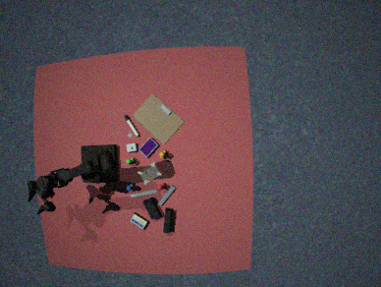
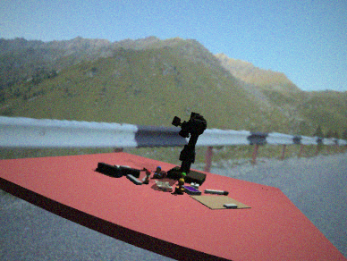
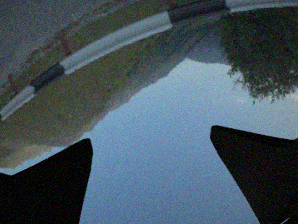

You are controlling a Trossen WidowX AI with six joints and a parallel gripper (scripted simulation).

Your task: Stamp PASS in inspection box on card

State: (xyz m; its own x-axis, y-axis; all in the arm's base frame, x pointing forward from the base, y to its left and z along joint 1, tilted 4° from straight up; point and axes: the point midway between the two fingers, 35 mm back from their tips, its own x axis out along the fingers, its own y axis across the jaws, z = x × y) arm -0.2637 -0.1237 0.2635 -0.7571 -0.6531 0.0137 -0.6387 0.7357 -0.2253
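The green-knobbed PASS stamp is 48 cm ahead of my gripper tip, 15 cm to the left of it and 31 cm below it. The rest, counted from my gripper tip: white inspection card: 57 cm ahead, 7 cm to the left, 33 cm below; then red-knobbed stamp: 62 cm ahead, 31 cm below; then blue-knobbed stamp: 46 cm ahead, 1 cm to the left, 31 cm below.
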